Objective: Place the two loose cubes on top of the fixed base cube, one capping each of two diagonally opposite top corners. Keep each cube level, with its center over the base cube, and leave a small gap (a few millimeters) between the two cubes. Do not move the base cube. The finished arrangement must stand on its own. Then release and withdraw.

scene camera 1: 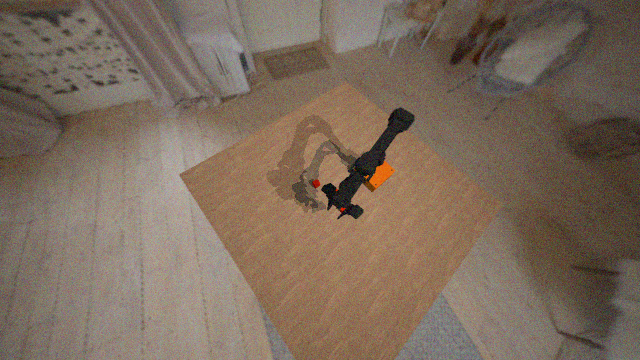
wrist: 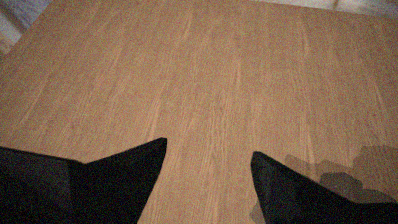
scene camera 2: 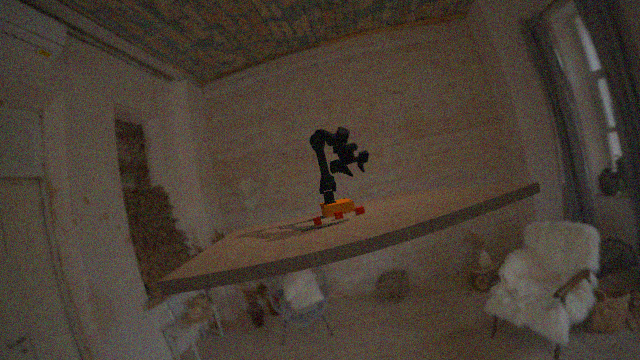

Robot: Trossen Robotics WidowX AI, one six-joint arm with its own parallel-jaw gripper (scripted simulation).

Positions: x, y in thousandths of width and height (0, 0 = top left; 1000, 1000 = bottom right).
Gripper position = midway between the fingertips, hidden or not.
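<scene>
My gripper (scene camera 2: 560, 485), (wrist: 526, 676): open, holding nothing.
</scene>
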